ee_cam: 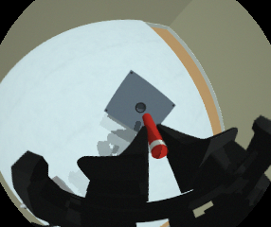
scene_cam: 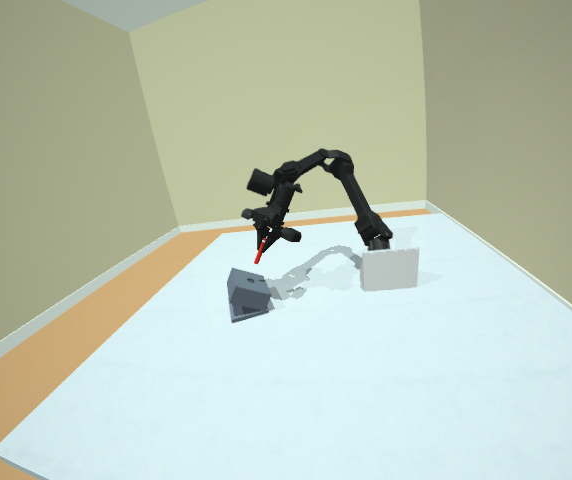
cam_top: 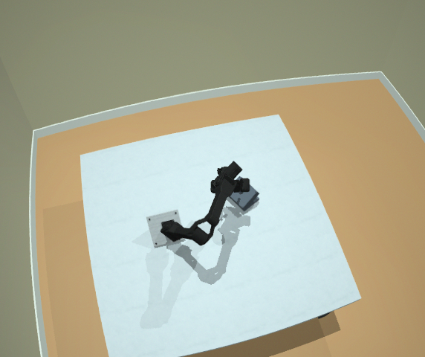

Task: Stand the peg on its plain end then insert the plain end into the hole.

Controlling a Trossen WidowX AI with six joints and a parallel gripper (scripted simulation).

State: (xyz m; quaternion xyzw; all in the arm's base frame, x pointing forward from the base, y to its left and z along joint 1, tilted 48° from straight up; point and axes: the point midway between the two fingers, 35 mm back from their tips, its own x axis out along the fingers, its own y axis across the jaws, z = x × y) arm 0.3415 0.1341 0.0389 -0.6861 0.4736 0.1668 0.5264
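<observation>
The grey sloped panel is 60 mm ahead of my gripper tip, 30 mm to the left of it and 110 mm below it. Also, from my gripper tip: red peg: 10 mm behind, 10 mm above.
</observation>
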